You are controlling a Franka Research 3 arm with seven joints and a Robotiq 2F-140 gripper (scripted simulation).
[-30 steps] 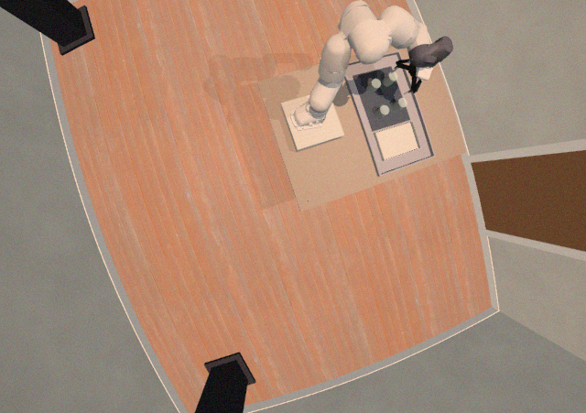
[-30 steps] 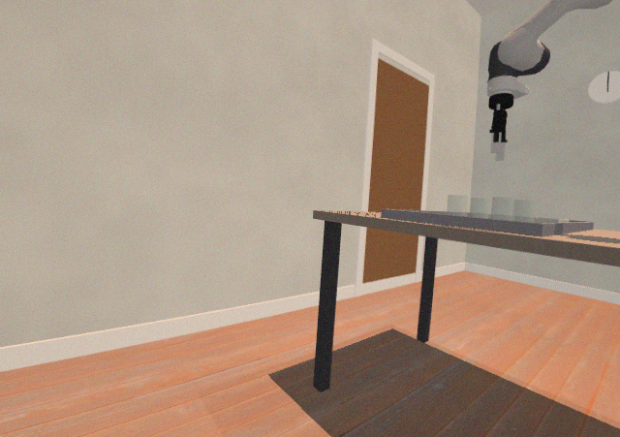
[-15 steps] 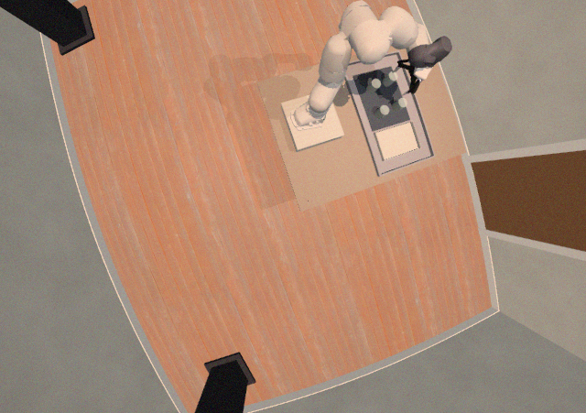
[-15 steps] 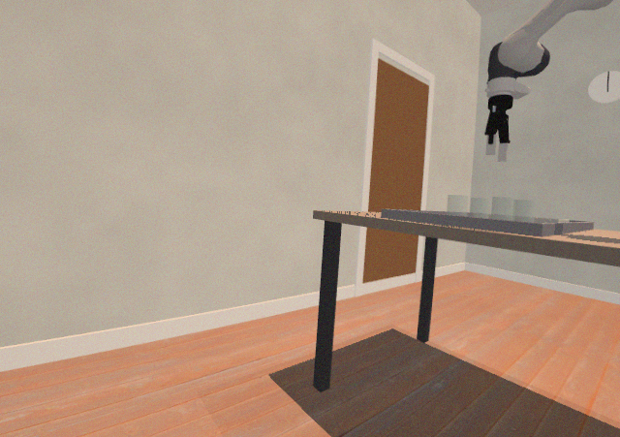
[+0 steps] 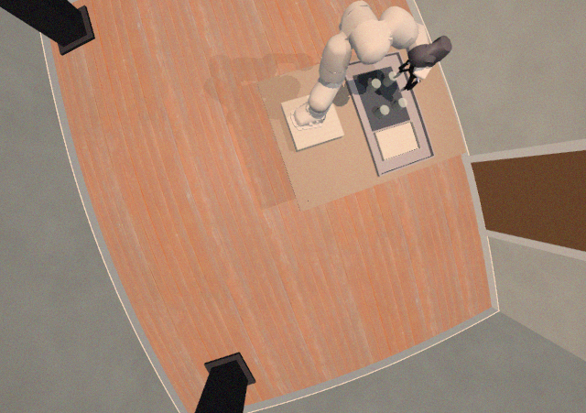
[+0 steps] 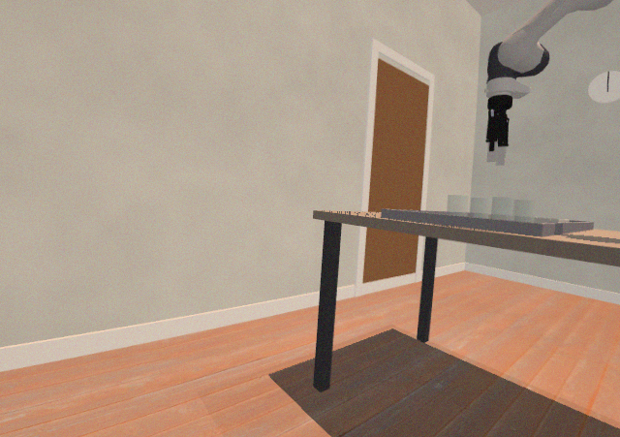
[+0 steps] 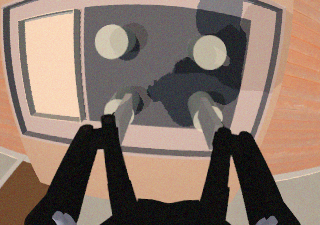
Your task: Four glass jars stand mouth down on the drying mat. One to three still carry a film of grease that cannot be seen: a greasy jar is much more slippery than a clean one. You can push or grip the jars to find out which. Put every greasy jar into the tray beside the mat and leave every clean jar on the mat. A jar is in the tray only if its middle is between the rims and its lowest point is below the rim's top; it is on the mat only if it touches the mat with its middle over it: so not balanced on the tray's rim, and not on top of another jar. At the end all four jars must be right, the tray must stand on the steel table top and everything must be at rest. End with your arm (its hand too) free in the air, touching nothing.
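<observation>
Right now the grey drying mat is 24 cm below my hand. The rest, counted from my hand: tray (1 cm behind, 32 cm to the right, 23 cm below).
</observation>
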